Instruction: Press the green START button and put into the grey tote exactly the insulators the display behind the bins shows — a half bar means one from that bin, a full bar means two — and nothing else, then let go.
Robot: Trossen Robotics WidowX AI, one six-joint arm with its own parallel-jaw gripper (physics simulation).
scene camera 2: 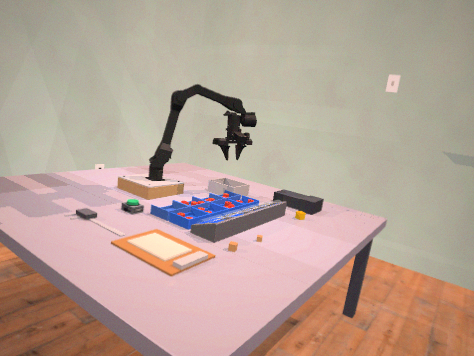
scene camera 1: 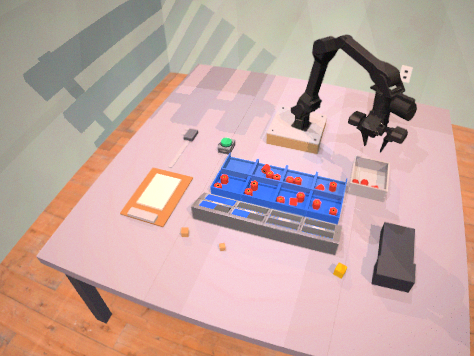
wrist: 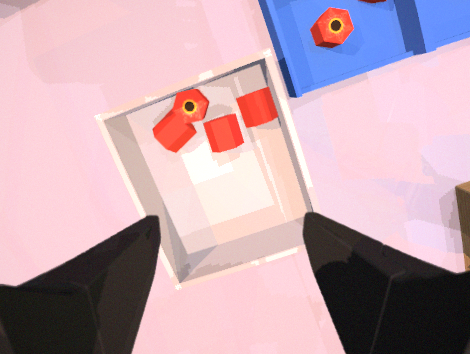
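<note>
The green START button (scene camera 1: 226, 142) (scene camera 2: 132, 202) sits on a dark base left of the bins. The blue bins (scene camera 1: 239, 166) (scene camera 2: 165, 212) (wrist: 440, 25) stand in two rows and hold red insulators. The grey display (scene camera 1: 265, 232) (scene camera 2: 250, 223) shows blue in its two leftmost windows: the first has a full upper bar and a half lower bar, the second a half lower bar. The grey tote (scene camera 1: 369, 193) (scene camera 2: 225, 189) (wrist: 250, 246) holds several red insulators (scene camera 1: 364, 182) (wrist: 223, 133), one upright, the others on their sides. My gripper (scene camera 1: 374, 148) (scene camera 2: 233, 159) (wrist: 232, 225) is open and empty, high above the tote.
A black block (scene camera 1: 395, 257) (scene camera 2: 298, 201) lies at the right, near a yellow cube (scene camera 1: 340, 270) (scene camera 2: 300, 215). Two small orange cubes lie before the display. An orange clipboard (scene camera 1: 173, 212) (scene camera 2: 123, 243) lies left of it. The tote stands close beside the bins' right end.
</note>
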